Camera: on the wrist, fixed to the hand. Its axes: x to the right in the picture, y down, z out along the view.
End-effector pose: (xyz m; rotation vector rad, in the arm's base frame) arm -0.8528 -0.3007 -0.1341 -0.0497 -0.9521 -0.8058
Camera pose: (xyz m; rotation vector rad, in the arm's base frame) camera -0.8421 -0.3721 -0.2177 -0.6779 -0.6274 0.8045
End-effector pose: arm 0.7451 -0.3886 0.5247 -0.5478 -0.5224 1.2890
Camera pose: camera 0.8473 -0.4250 0.5039 -0.9460 0.1561 2.8783
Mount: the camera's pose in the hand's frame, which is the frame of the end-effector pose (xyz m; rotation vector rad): -0.0163 -0.0692 -0.0845 0.0910 -0.0068 1.6970
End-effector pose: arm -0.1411 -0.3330 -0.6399 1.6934 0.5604 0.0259
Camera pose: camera -0.2068 -0.2548 -0.6819 1.7808 -1.0078 1.1925
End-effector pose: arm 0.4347 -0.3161 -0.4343 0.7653 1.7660 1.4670
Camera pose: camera 0.3747 -0.3896 -0.4909 -2.0196 -0.6997 -1.7055
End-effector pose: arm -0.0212 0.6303 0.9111 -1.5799 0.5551 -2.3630
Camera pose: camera -0.0924 0.7138 0.8992 -0.4709 1.1064 -0.9957
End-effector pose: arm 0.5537 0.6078 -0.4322 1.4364 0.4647 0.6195
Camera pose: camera 0.4951 0.6601 -0.5098 1.6796 -0.9262 1.8980
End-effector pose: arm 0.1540 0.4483 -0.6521 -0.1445 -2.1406 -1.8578
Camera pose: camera 0.1643 0.3565 -0.7127 -1.3723 -1.1219 -0.6617
